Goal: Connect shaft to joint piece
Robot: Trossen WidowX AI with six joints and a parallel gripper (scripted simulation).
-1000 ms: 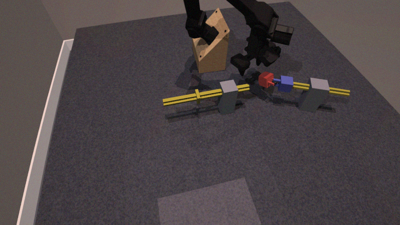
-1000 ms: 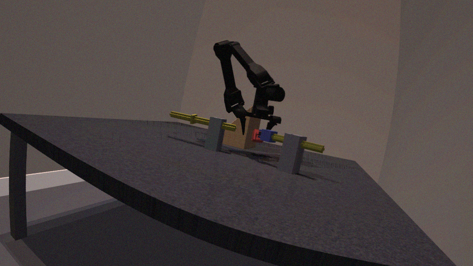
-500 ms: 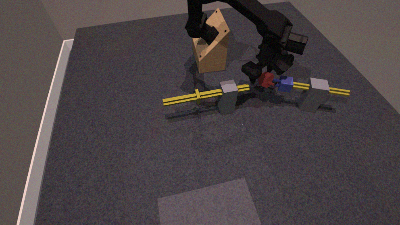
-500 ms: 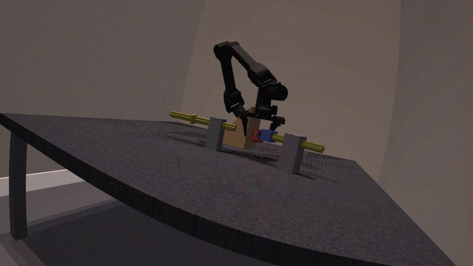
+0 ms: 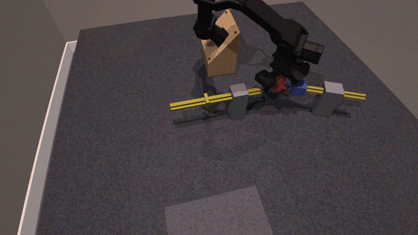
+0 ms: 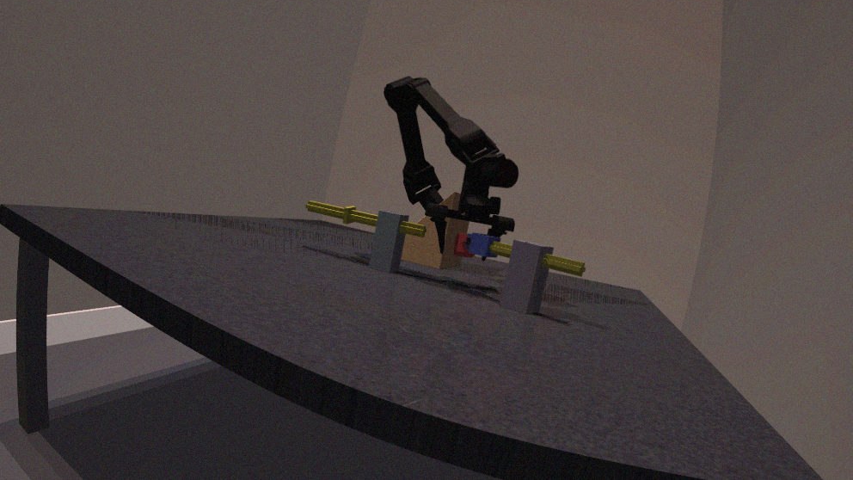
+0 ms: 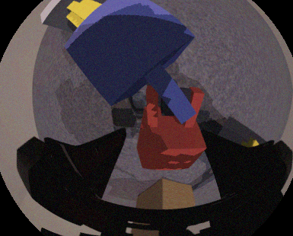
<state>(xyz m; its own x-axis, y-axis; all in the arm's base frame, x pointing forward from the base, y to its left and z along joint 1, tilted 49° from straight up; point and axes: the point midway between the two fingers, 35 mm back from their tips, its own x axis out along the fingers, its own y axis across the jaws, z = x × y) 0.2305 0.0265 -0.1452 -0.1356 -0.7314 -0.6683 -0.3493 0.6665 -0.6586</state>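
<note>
Now: the red joint piece 30 mm above my gripper tip and 10 mm ahead of it.
</note>
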